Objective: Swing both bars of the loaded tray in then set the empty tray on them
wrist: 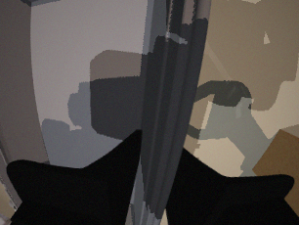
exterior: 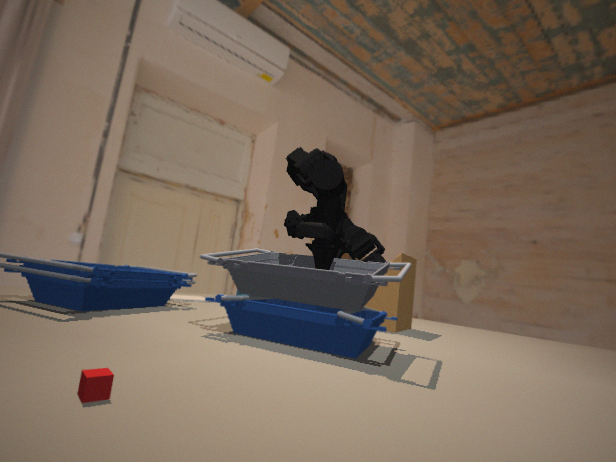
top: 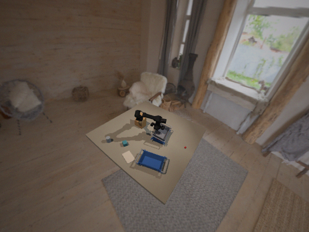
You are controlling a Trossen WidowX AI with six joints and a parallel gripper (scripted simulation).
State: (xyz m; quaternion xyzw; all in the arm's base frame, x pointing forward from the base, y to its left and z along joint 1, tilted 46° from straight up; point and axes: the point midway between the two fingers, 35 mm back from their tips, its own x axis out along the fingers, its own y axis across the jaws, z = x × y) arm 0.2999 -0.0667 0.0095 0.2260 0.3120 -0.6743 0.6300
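Right now my gripper tip is 7 cm short of the grey tray, 2 cm below it and 1 cm to the right of it. Also, from my gripper tip: cream card (48 cm to the right, 11 cm behind, 10 cm below); then red cube (42 cm ahead, 9 cm below, 1 cm to the left); then teal cube (36 cm to the right, 26 cm behind, 8 cm below).
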